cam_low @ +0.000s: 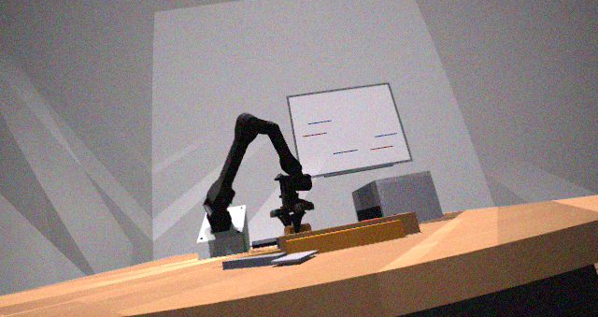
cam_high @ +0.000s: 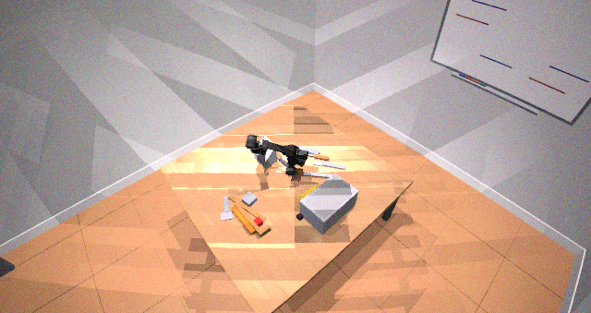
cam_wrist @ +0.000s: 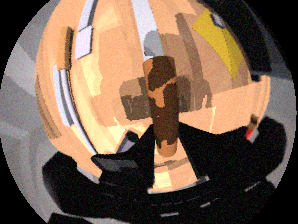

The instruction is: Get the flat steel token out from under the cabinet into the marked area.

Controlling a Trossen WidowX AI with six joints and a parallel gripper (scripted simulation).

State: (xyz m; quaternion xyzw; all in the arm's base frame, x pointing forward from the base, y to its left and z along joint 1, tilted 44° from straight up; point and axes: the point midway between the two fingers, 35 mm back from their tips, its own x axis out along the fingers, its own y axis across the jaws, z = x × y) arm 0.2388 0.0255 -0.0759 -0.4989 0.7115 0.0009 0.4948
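My gripper tip is now 230 mm to the right of the grey bar, 100 mm past it and 20 mm above it. Also, from my gripper tip: thin wooden stick: 390 mm to the right, 40 mm ahead, 20 mm below; red block: 390 mm to the right, 180 mm ahead, 10 mm below; grey block: 350 mm to the right, 10 mm below, 10 mm ahead.
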